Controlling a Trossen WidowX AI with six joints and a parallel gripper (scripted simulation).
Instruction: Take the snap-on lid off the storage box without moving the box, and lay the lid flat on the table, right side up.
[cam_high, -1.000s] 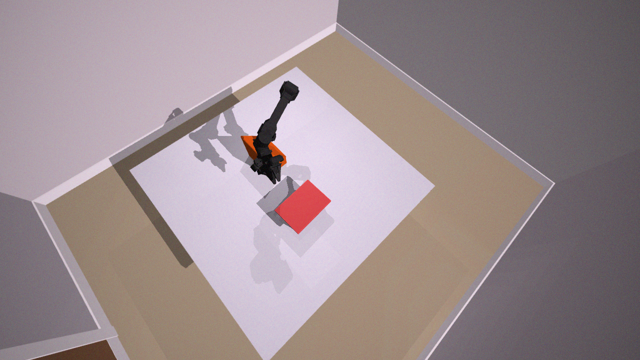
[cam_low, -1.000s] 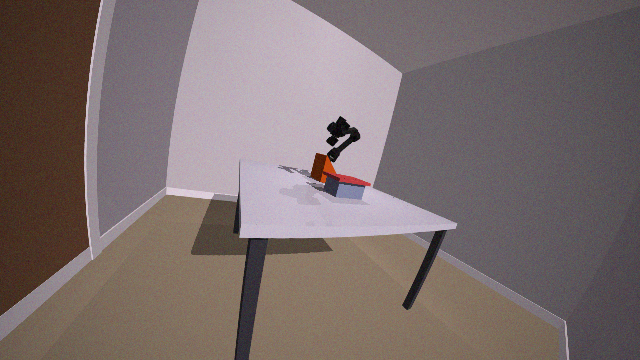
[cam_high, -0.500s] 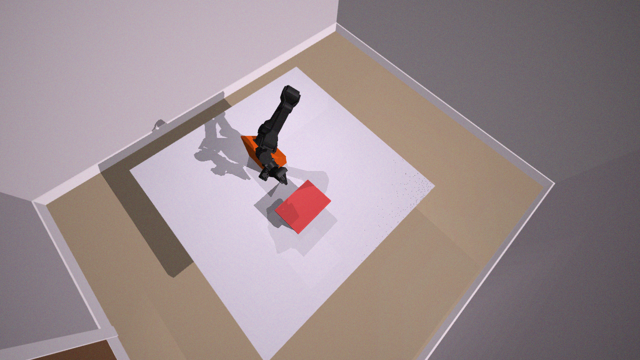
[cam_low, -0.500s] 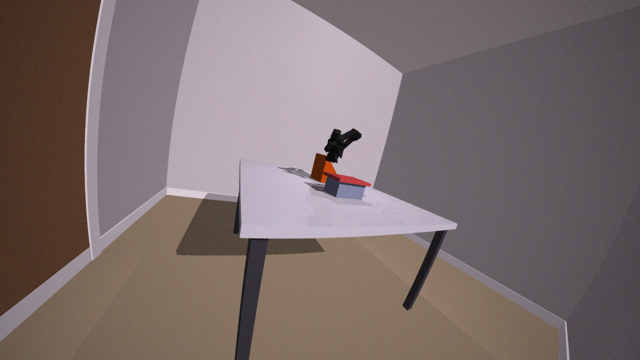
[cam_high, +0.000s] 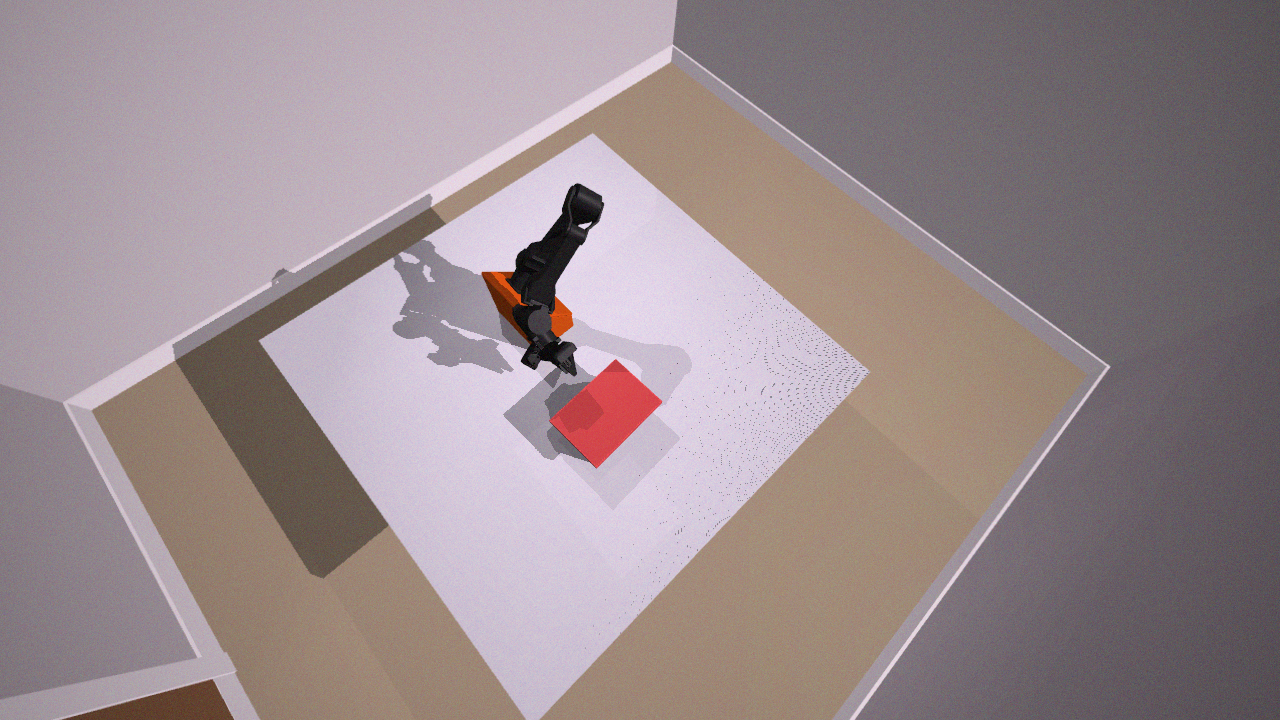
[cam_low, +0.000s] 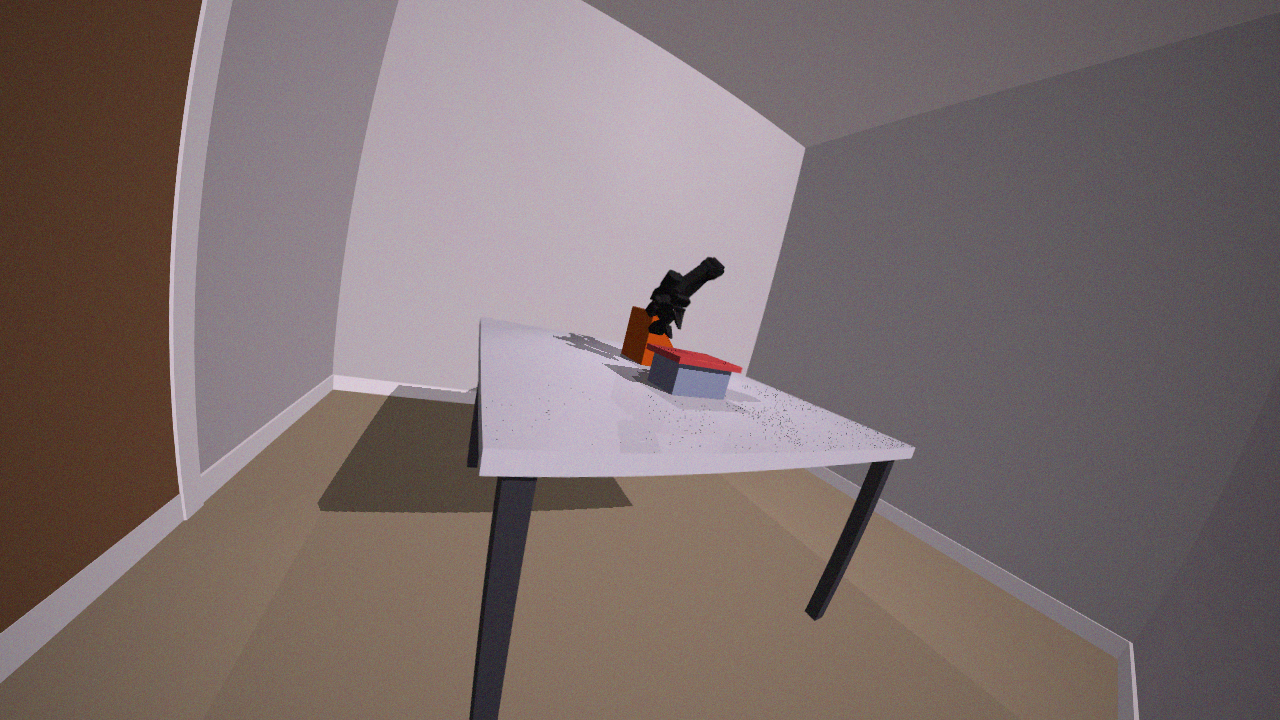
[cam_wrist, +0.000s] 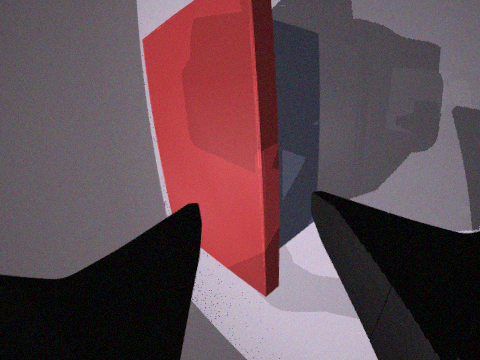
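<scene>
Right now my gripper tip is 120 mm short of the red lid, 20 mm to the right of it and 50 mm above it. The rest, counted from my gripper tip: grey-blue storage box 120 mm ahead, 20 mm to the left, 100 mm below.
</scene>
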